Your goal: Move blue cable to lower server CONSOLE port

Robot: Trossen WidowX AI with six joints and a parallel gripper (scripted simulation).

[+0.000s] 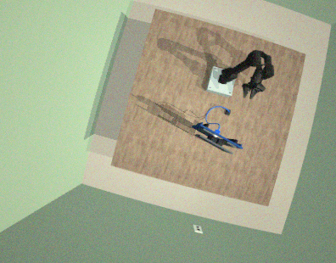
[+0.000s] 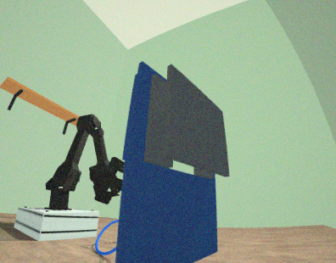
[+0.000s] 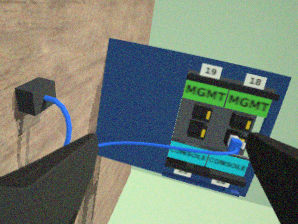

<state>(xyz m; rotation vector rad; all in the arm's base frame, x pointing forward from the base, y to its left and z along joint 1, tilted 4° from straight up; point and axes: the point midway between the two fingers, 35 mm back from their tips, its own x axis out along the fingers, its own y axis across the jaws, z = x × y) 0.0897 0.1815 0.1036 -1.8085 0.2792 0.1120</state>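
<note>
Right now my gripper tip is 310 mm short of the blue plug, 180 mm to the left of it and 140 mm below it.
</note>
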